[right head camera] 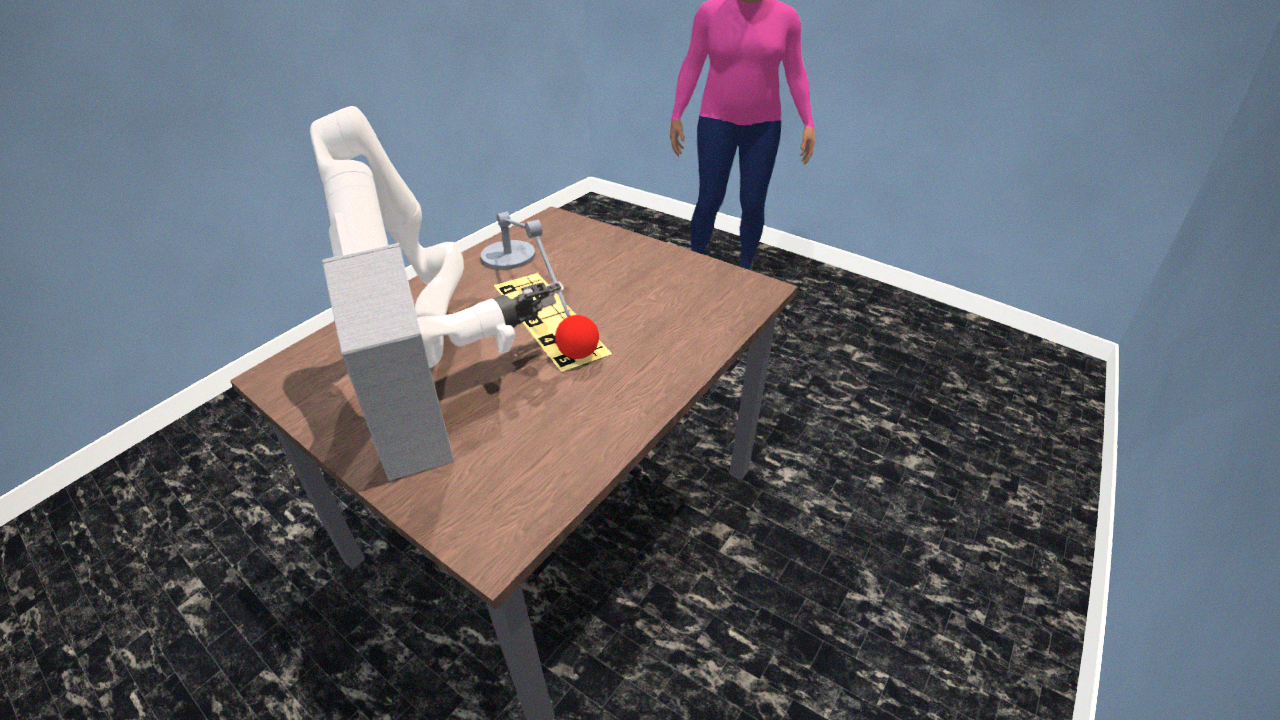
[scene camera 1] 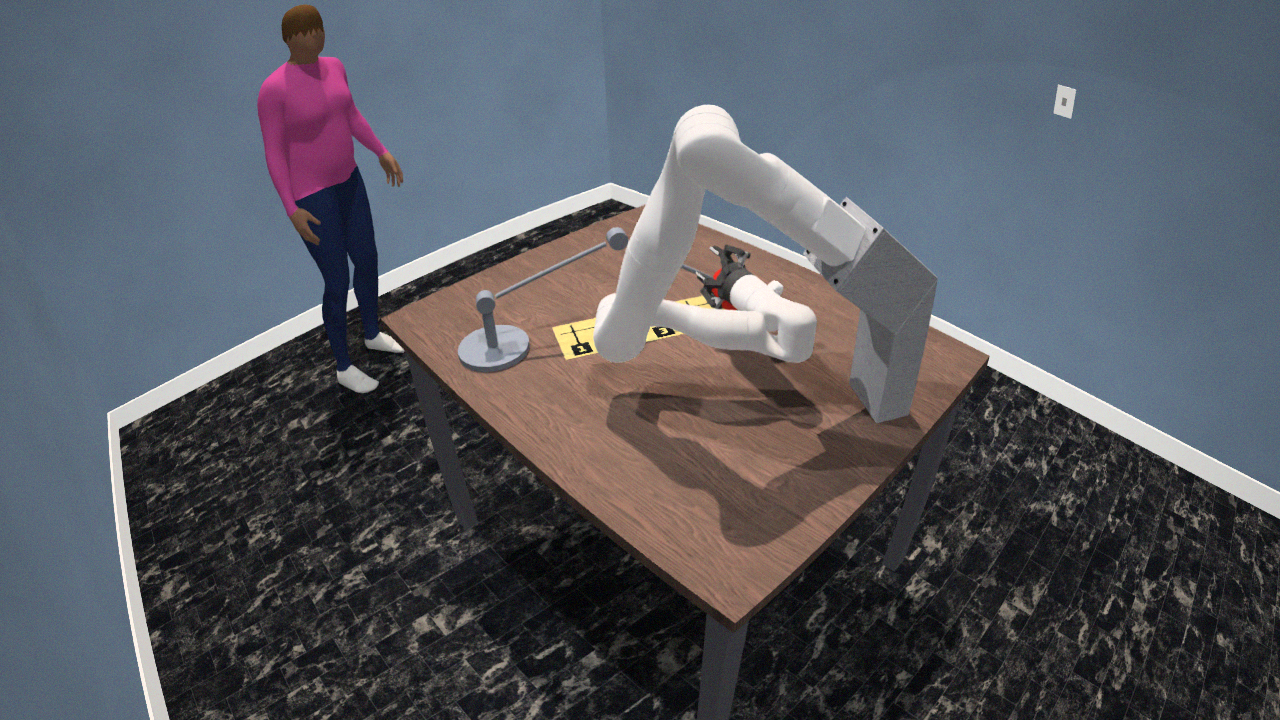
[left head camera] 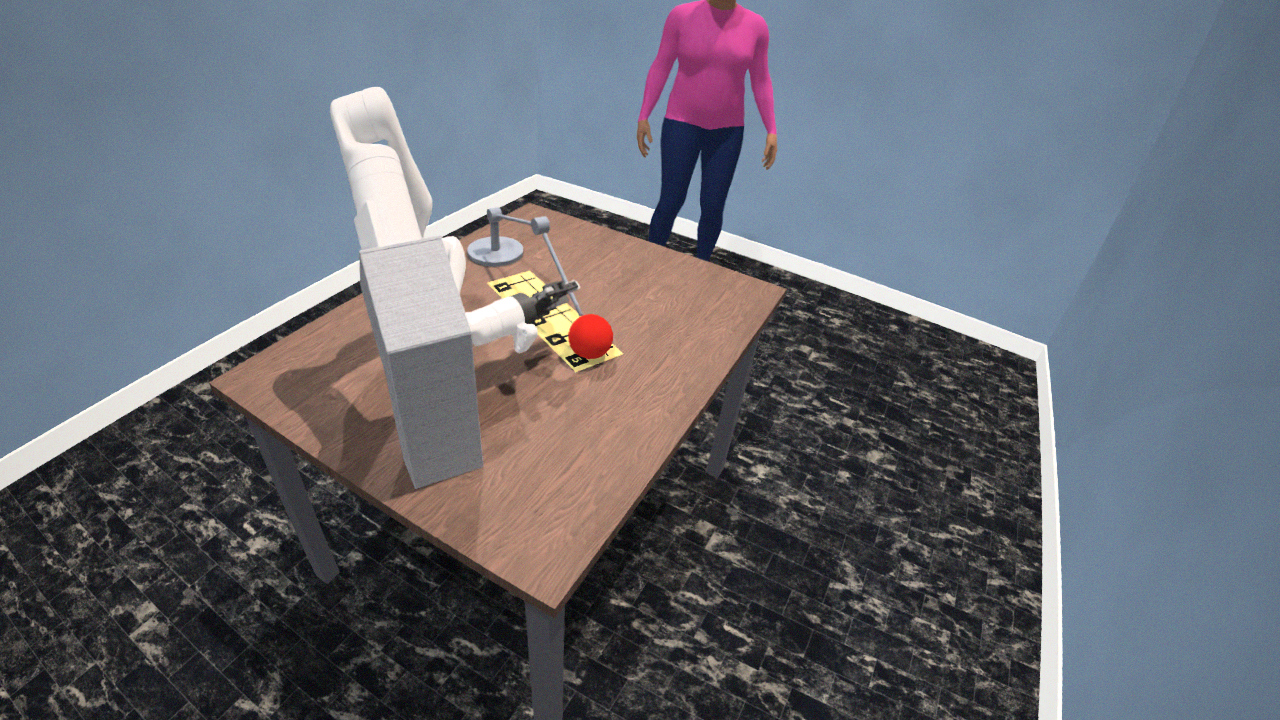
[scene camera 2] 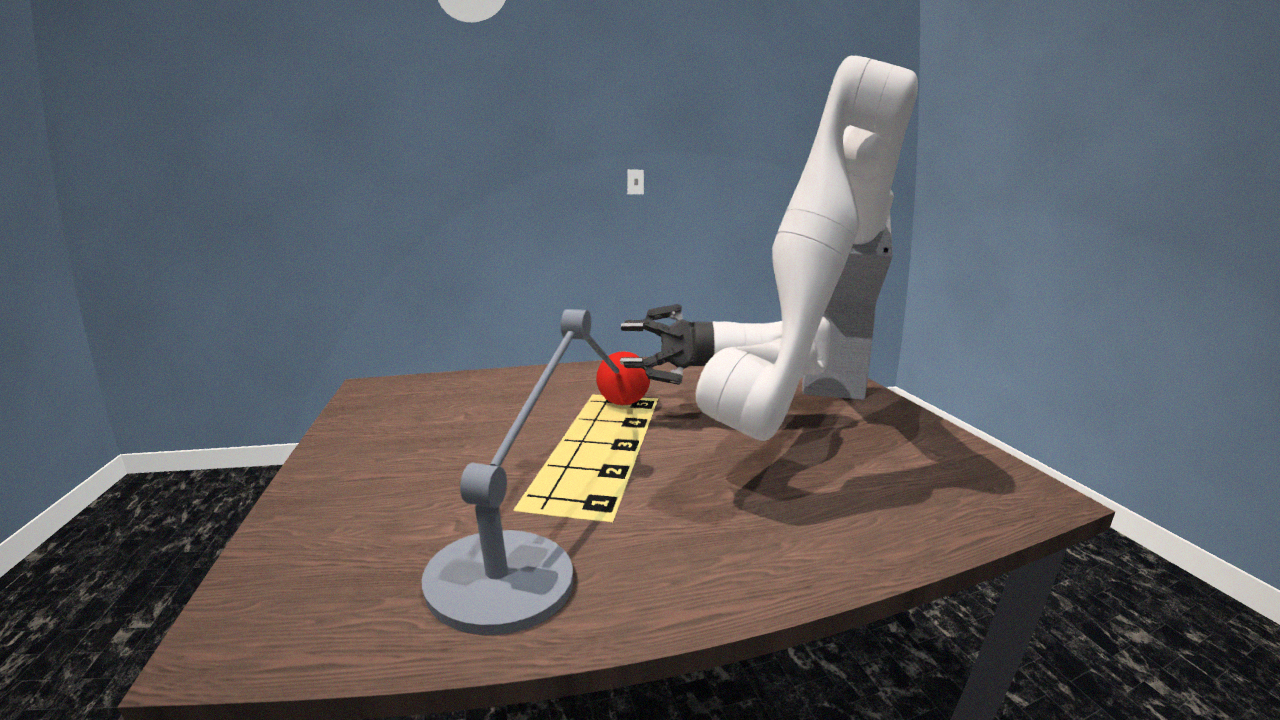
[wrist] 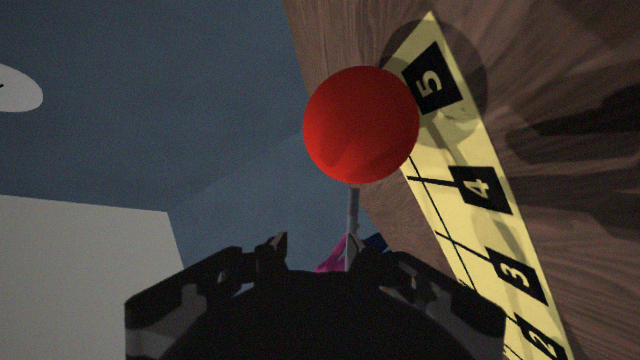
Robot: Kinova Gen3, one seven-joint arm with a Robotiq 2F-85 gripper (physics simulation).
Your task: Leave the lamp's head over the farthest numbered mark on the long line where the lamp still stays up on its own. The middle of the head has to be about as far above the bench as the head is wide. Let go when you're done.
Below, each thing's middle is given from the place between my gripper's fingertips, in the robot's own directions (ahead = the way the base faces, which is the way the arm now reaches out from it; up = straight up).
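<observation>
Counting from my hand, I find the yellow numbered strip (scene camera 2: 585,477) 11 cm to the left, 3 cm ahead and 14 cm below. The grey round lamp base (scene camera 2: 495,582) is 46 cm to the left of my hand, 10 cm ahead of it and 9 cm below it.
</observation>
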